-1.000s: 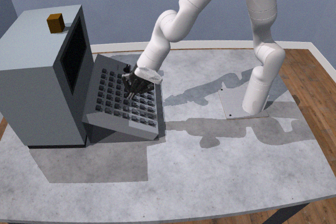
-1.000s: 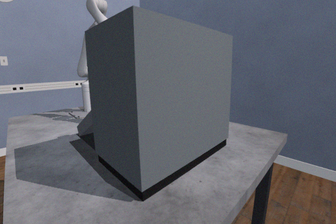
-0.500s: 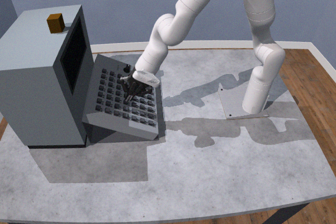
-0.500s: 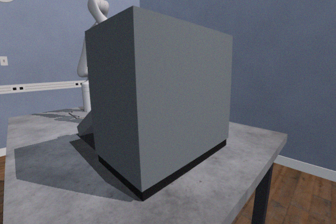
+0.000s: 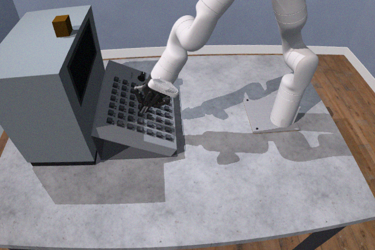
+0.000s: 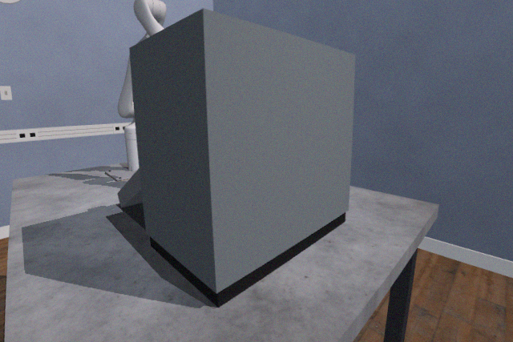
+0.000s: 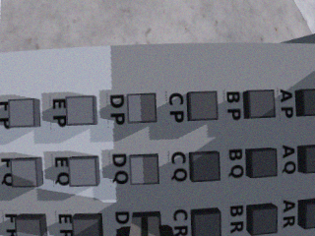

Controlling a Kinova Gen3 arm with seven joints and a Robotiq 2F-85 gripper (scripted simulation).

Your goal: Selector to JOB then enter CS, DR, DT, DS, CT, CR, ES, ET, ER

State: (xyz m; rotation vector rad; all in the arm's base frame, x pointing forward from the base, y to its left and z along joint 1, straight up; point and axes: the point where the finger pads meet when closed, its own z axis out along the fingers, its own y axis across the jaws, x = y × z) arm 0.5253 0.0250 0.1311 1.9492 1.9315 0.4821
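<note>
The key is 70 mm to the right of my hand, 40 mm below it and 20 mm behind it. Round my hand: black selector knob (200 mm to the right, 20 mm below, 10 mm ahead); then sloped keypad (80 mm to the right, 60 mm below, 40 mm ahead).
</note>
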